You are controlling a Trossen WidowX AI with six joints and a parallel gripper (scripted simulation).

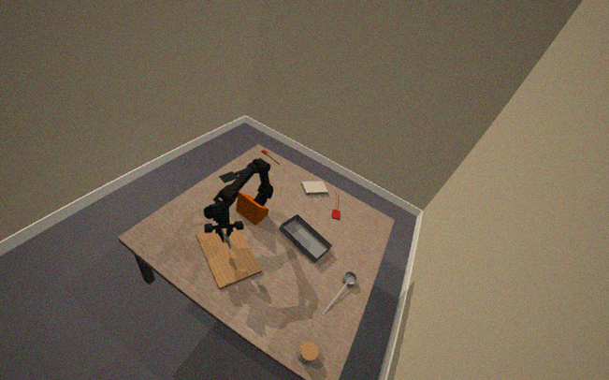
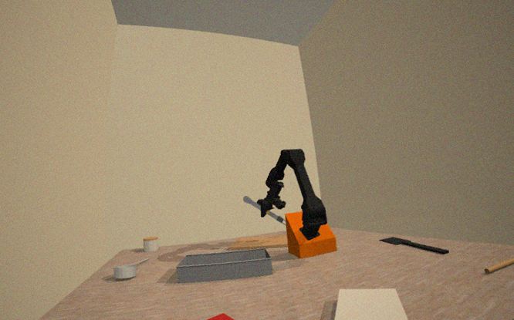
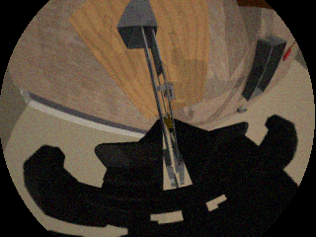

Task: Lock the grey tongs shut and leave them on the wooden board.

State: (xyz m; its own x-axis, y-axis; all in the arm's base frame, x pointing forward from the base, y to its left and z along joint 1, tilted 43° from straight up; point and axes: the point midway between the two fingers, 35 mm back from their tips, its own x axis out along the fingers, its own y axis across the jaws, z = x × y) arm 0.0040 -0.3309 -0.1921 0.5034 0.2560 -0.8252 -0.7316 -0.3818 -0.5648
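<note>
My gripper tip is now 130 mm above the wooden board and 40 mm to the right of it. From my gripper tip the other things lie so: black spatula: 620 mm to the left, 340 mm behind, 140 mm below; round cork-topped jar: 600 mm ahead, 220 mm to the right, 110 mm below; grey roasting tin: 370 mm to the left, 330 mm ahead, 110 mm below.
</note>
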